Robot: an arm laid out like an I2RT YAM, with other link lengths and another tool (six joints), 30 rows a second.
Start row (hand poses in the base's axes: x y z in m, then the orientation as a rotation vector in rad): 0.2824 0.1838 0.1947 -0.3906 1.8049 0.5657
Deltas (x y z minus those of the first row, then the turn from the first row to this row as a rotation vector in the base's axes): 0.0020 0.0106 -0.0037 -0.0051 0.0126 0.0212; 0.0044 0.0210 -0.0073 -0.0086 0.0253 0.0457; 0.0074 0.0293 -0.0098 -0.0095 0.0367 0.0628; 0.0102 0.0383 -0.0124 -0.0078 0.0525 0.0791; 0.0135 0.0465 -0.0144 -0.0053 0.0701 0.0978; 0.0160 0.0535 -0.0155 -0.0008 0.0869 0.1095; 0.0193 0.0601 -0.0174 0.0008 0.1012 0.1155; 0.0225 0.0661 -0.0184 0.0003 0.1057 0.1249; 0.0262 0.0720 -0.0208 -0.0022 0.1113 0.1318; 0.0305 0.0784 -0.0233 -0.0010 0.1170 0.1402; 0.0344 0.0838 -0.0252 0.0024 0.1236 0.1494; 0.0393 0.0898 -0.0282 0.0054 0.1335 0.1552; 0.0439 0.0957 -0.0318 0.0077 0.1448 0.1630; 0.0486 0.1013 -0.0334 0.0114 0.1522 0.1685; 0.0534 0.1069 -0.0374 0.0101 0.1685 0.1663; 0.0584 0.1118 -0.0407 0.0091 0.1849 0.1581
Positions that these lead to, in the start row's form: 0.2844 0.1944 0.1910 -0.4109 1.8165 0.5796; 0.2868 0.2048 0.1874 -0.4332 1.8270 0.5972; 0.2898 0.2131 0.1849 -0.4472 1.8362 0.6117; 0.2926 0.2221 0.1823 -0.4578 1.8487 0.6293; 0.2959 0.2303 0.1803 -0.4697 1.8622 0.6498; 0.2984 0.2373 0.1792 -0.4739 1.8751 0.6671; 0.3017 0.2439 0.1773 -0.4753 1.8875 0.6770; 0.3049 0.2499 0.1763 -0.4835 1.8906 0.6846; 0.3086 0.2558 0.1739 -0.4905 1.8959 0.6889; 0.3129 0.2622 0.1714 -0.4963 1.8997 0.6976; 0.3168 0.2676 0.1695 -0.5012 1.9034 0.7092; 0.3217 0.2736 0.1665 -0.5024 1.9109 0.7190; 0.3263 0.2795 0.1629 -0.5057 1.9197 0.7301; 0.3310 0.2851 0.1613 -0.5066 1.9246 0.7396; 0.3358 0.2907 0.1573 -0.5019 1.9410 0.7419; 0.3408 0.2956 0.1540 -0.4911 1.9584 0.7402
